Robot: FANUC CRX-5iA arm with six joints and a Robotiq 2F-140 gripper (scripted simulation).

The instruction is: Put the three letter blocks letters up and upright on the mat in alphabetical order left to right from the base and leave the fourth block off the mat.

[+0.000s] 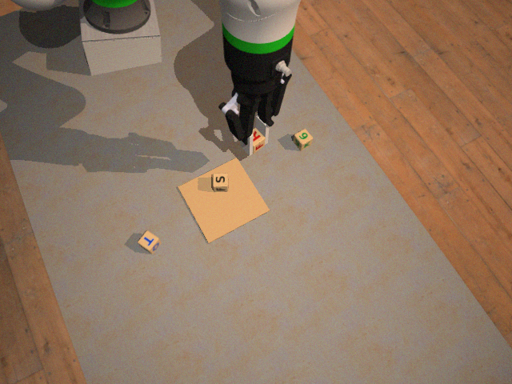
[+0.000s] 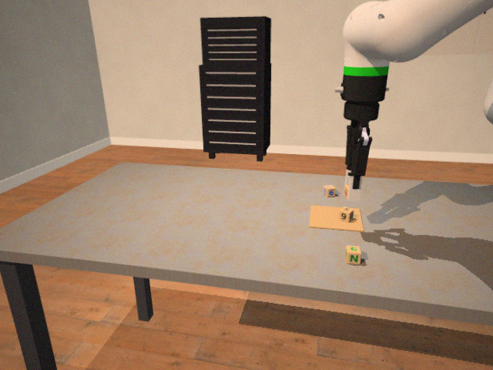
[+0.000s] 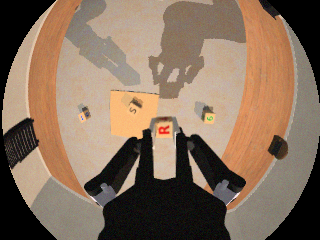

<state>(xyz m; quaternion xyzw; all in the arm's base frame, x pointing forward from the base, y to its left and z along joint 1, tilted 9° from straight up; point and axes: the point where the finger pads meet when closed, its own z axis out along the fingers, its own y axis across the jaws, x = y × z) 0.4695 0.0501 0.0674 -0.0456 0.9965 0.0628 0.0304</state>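
Now: the S block 80 mm to the right of my hand and 120 mm below it. From my hand the other things lie so: tan mat 20 mm ahead, 90 mm to the right, 130 mm below; green-marked block 10 mm ahead, 120 mm to the left, 120 mm below.
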